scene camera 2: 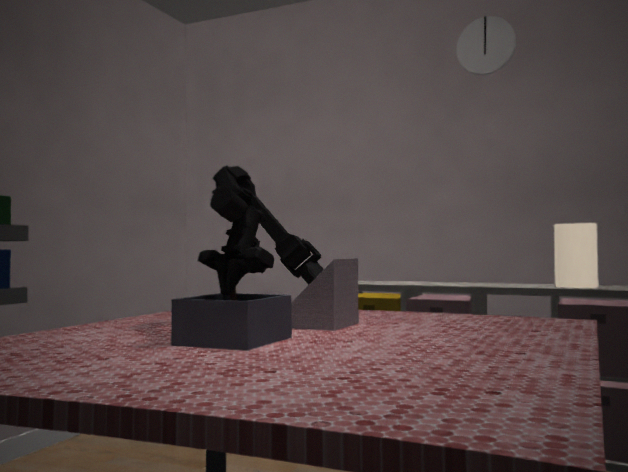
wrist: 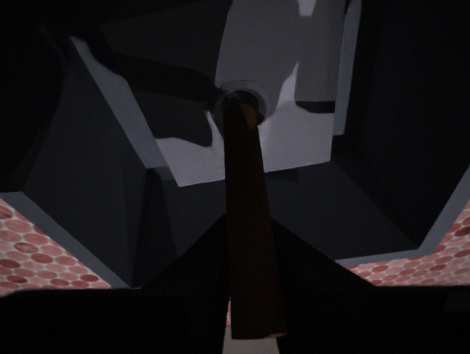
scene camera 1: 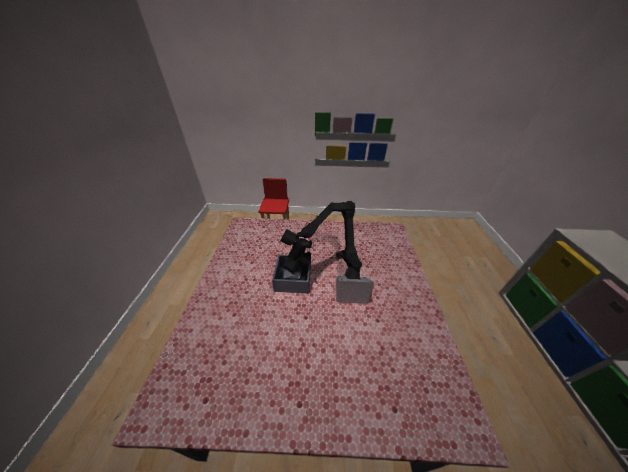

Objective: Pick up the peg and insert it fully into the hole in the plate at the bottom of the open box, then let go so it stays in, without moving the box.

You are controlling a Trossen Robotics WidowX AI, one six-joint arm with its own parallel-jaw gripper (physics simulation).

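Frame: origin at the arm's base, x back, y right, z up, level; metres.
Where they show: gripper, fingertip midpoint: [scene camera 2: 225,294] [wrist: 244,224]; arm's base at its link origin: [scene camera 2: 321,283] [scene camera 1: 353,278].
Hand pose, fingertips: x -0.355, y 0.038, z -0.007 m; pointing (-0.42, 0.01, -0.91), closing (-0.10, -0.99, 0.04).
Observation:
Each offset is from my fingertips to the centre of the thing. Level surfaces: height alone.
The brown peg {dx +0.024, dy -0.002, dz +0.006 m} [wrist: 250,200] is held between the fingers of my black gripper [scene camera 1: 290,267] [scene camera 2: 228,295] [wrist: 244,224], which is shut on it. The fingertips are at the height of the box rim in the second scene view. In the wrist view the peg's far end overlaps the dark round hole [wrist: 245,95] in the light grey plate {dx +0.026, dy -0.003, dz -0.071 m} [wrist: 300,145]; whether it is inside the hole or above it I cannot tell. The open dark grey box {dx +0.026, dy -0.003, dz -0.056 m} [scene camera 1: 291,286] [scene camera 2: 210,323] [wrist: 65,240] stands around the plate. In the first scene view the gripper hides the peg and hole.
The box walls rise on the sides around the fingers. The arm's grey wedge-shaped base [scene camera 1: 353,290] [scene camera 2: 345,294] stands beside the box on the pink-tiled table {dz -0.105 m} [scene camera 1: 304,380] [scene camera 2: 406,385]. A red chair [scene camera 1: 274,204] stands beyond the table's far edge.

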